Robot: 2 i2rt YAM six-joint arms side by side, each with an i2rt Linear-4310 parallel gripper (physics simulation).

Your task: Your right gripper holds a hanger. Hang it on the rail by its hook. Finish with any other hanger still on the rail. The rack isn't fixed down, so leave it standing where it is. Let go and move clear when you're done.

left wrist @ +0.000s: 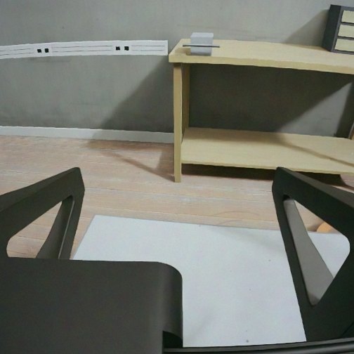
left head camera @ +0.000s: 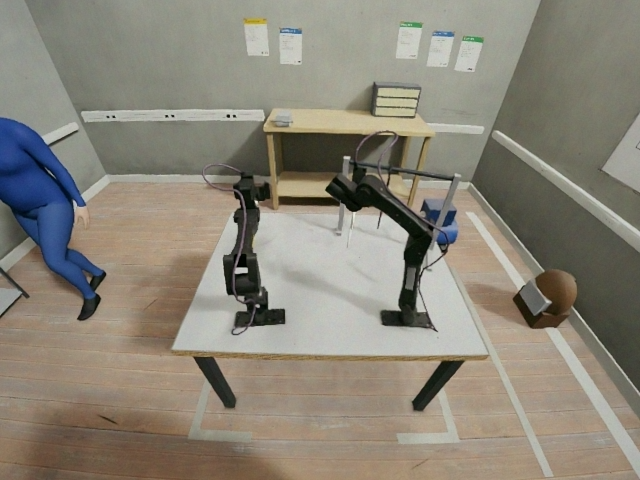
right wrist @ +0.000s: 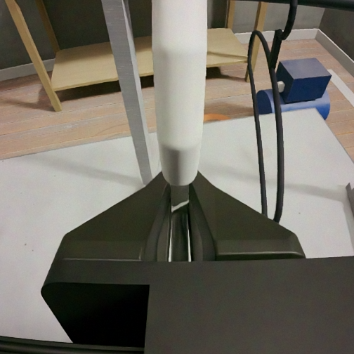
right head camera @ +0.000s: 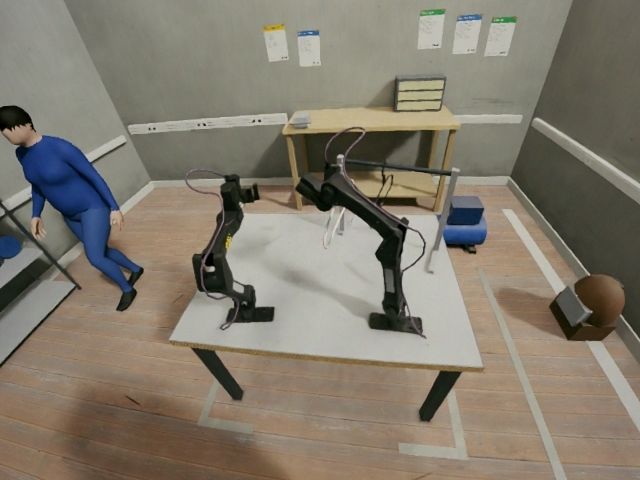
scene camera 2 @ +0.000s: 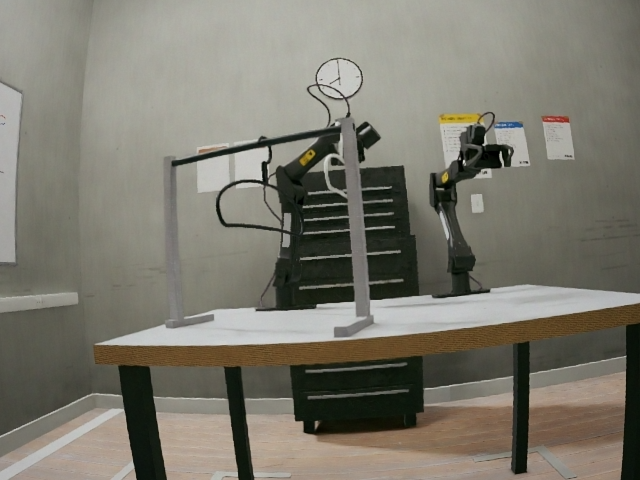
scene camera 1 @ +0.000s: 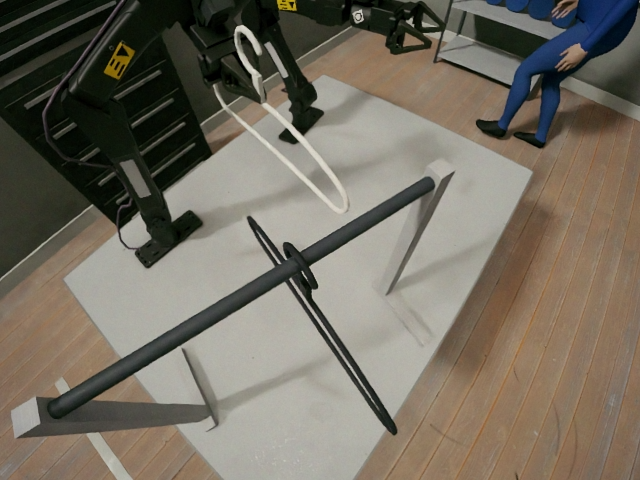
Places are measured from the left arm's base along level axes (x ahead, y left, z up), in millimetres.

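Pixels of known places: left gripper, fingertip midpoint: [right head camera: 245, 185] [scene camera 2: 497, 149] [scene camera 1: 438, 36]; right gripper, fingertip midpoint: [scene camera 2: 341, 156] [scene camera 1: 263, 99]; left arm's base at its link origin: [left head camera: 260, 318] [right head camera: 250, 315] [scene camera 2: 461, 295] [scene camera 1: 301, 125]; right arm's base at its link origin: [left head camera: 405, 319] [right head camera: 395, 323] [scene camera 2: 285, 309] [scene camera 1: 169, 238].
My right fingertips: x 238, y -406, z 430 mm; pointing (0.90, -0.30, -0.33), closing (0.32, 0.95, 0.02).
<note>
Ahead of a thing's pixels: the offset from my right fingertips to its middle. "spot": to the spot under its first point. Level surfaces: height alone.
My right gripper [scene camera 1: 258, 94] [right wrist: 179, 176] is shut on the neck of a white hanger @[dx -9, dy +3, dz -8 mm] [scene camera 1: 257, 85] [right wrist: 180, 100] [left head camera: 351, 227], above the table on the robot's side of the rack. Its open hook points up and is off the rail @[spot: dx +162, dy -302, dz +2 mm] [scene camera 1: 206, 320] [scene camera 2: 222, 152]. The loop's far end appears close to the rail in scene camera 1; the gap's depth is unclear. A black hanger @[spot: dx +310, dy -253, dz -113 mm] [scene camera 1: 356, 372] [right wrist: 280, 150] hangs by its hook near the rail's middle. The rack stands on two grey posts [scene camera 1: 418, 222] [scene camera 2: 356, 222]. My left gripper [scene camera 1: 435, 35] [left wrist: 177, 177] is open and empty, away from the rack.
The rack's other post [scene camera 2: 172, 242] stands at the left in scene camera 2. The rack is on the white table @[dz -430 mm] [left head camera: 310, 330], near its far edge in the head views. A wooden bench [left head camera: 341, 121] and a blue machine [right head camera: 465, 229] stand beyond the table.
</note>
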